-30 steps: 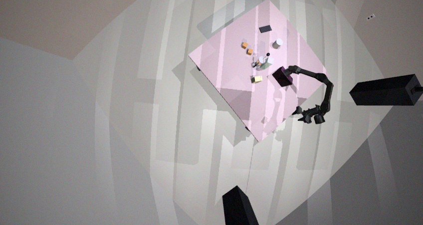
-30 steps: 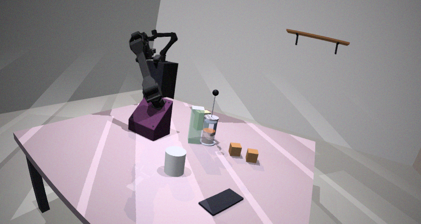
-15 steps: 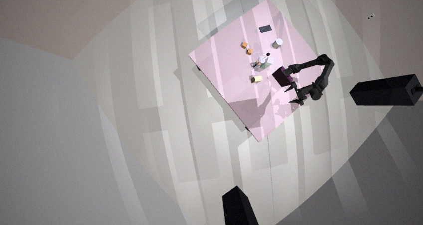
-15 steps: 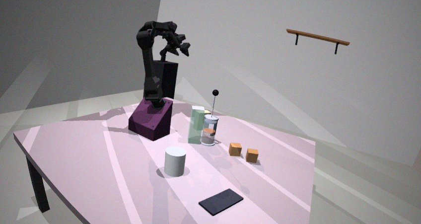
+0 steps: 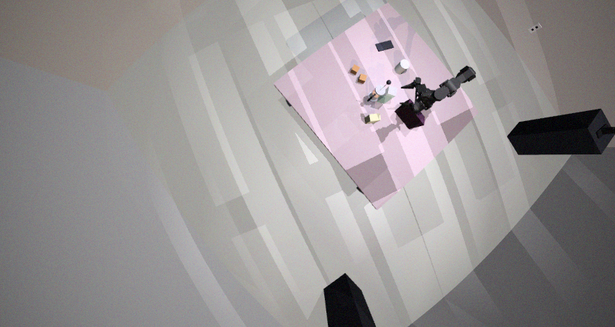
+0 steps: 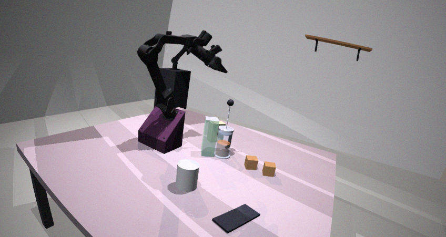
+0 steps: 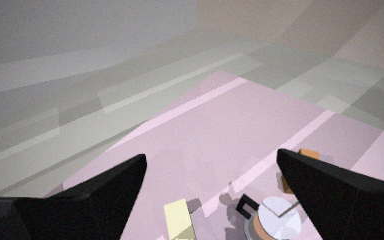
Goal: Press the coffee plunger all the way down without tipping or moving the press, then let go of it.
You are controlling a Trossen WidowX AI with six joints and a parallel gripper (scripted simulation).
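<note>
My gripper tip is 100 mm short of the coffee press, 70 mm to the left of it and 270 mm above it. Round my gripper tip: white cylinder: 140 mm ahead, 440 mm to the right, 360 mm below; then dark flat slab: 370 mm ahead, 490 mm to the right, 400 mm below; then pale green block: 40 mm ahead, 130 mm to the right, 310 mm below.
</note>
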